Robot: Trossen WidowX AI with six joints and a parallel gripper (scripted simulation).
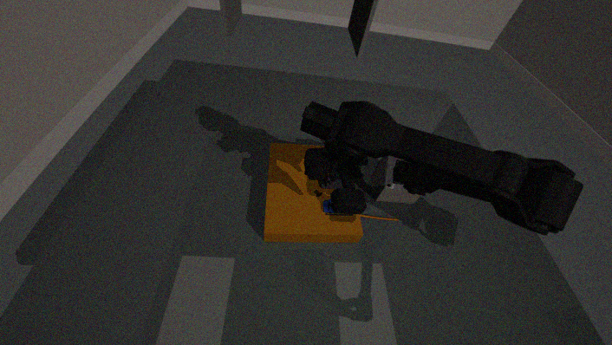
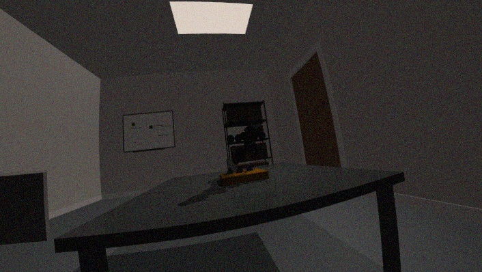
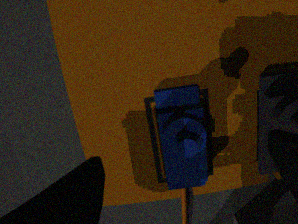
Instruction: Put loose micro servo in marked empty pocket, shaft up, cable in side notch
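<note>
Right now the orange deck is 9 cm below my gripper tip, 9 cm ahead of it and 7 cm to the right of it.
</note>
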